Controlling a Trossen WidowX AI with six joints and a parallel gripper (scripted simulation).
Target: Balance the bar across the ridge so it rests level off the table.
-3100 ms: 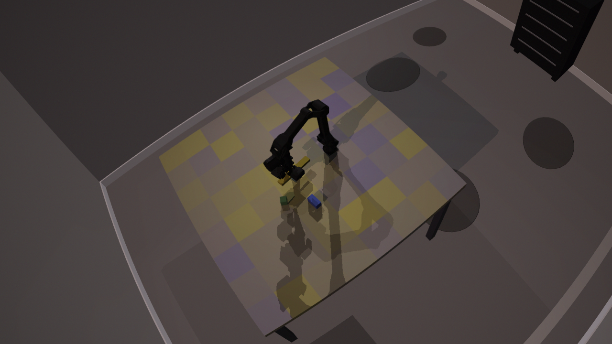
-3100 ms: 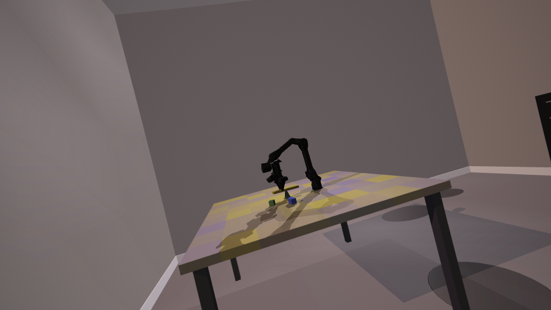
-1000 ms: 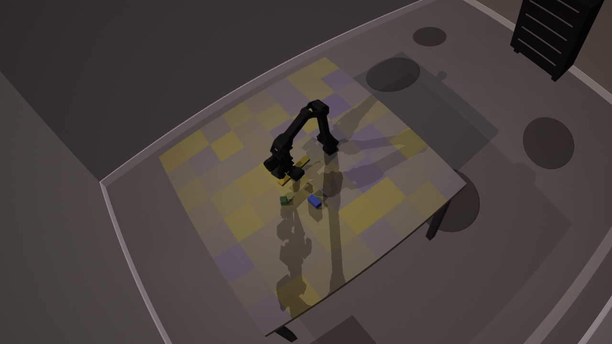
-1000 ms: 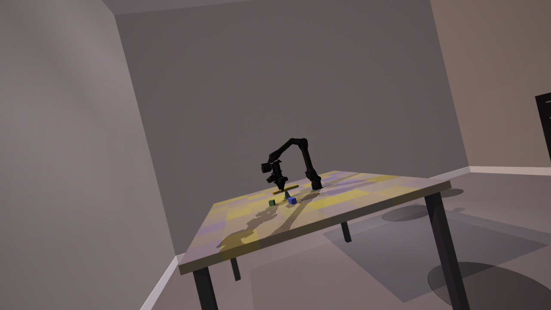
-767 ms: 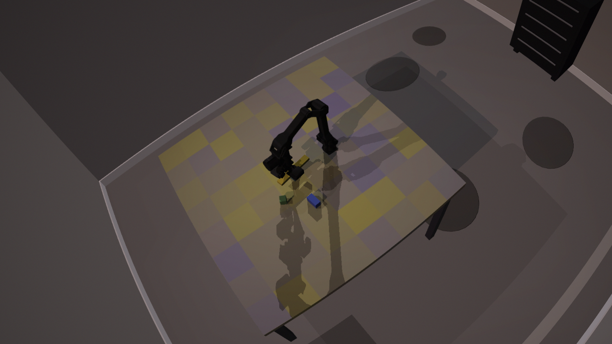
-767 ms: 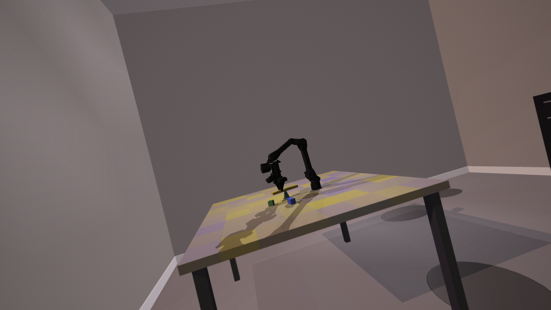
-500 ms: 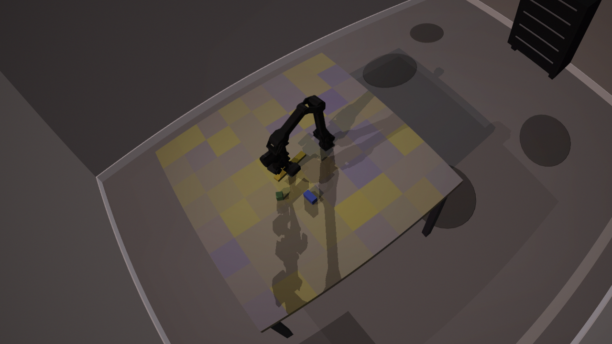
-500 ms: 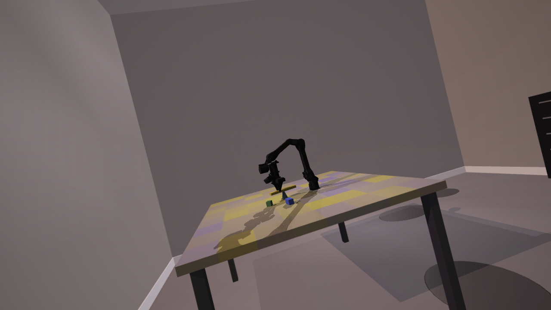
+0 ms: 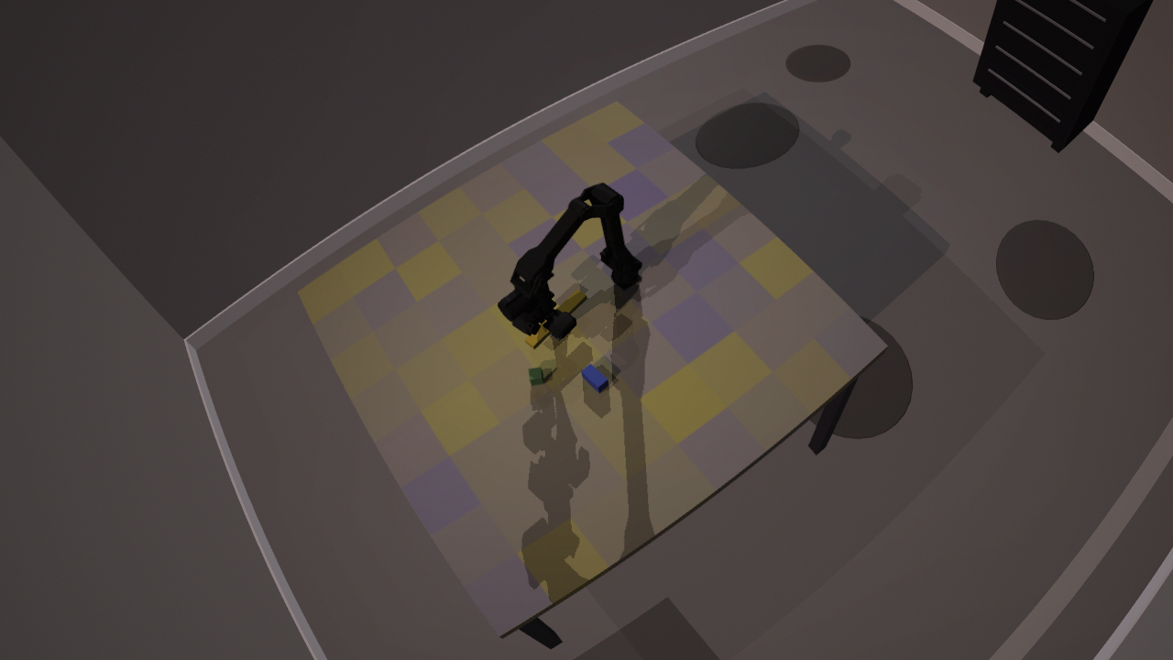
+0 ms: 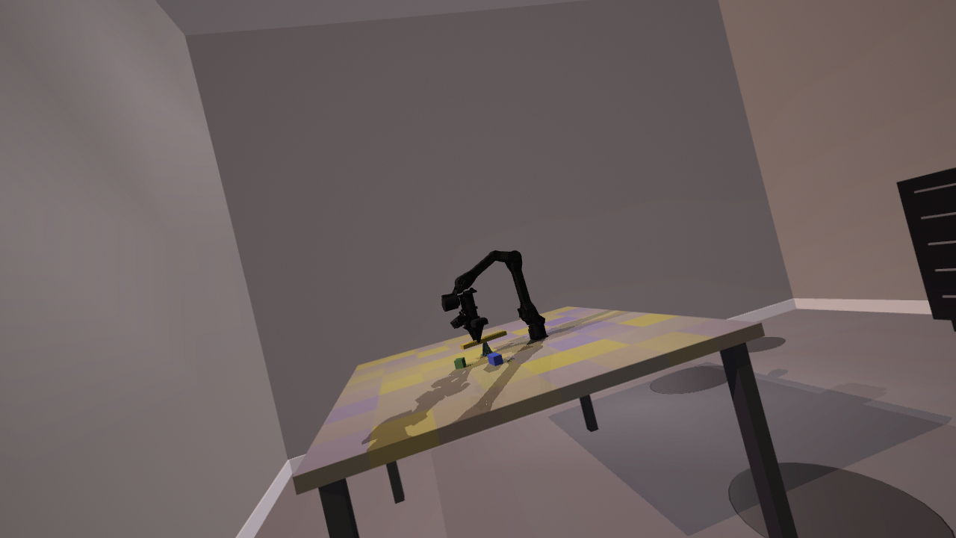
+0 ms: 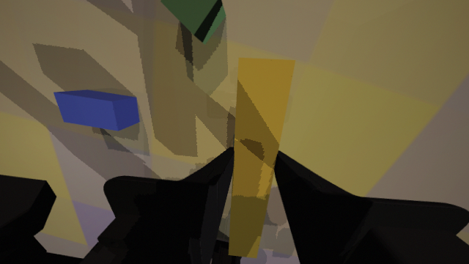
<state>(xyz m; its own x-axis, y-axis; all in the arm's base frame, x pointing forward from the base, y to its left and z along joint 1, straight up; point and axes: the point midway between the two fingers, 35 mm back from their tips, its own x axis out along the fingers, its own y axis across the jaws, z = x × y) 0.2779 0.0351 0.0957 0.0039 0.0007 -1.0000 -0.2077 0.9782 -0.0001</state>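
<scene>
Right now my gripper tip is 30 mm past the yellow bar and 10 mm to the left of it. Also, from my gripper tip: blue block 180 mm to the left, 40 mm below, 20 mm behind; then green block 100 mm ahead, 80 mm to the left, 40 mm below.
</scene>
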